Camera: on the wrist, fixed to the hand. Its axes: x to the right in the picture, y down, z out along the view.
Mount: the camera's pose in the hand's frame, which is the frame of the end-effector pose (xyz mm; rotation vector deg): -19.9 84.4 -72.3 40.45 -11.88 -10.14
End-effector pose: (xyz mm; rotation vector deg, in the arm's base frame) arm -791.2 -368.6 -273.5 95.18 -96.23 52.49
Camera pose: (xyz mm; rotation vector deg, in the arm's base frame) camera -878.5 -300.1 -252.7 136.87 -78.71 79.47
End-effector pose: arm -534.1 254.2 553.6 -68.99 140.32 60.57
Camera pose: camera -576.9 251.0 658.0 -56.04 125.90 11.71
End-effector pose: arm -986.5 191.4 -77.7 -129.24 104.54 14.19
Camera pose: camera -1074.1 172.9 -8.9 -102.48 75.28 -9.67
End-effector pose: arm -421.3 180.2 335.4 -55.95 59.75 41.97
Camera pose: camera -527.4 147.1 315.5 -20.87 52.58 15.35
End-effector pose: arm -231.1 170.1 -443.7 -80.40 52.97 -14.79
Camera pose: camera -323.1 148.0 -505.3 -47.61 26.47 -29.00
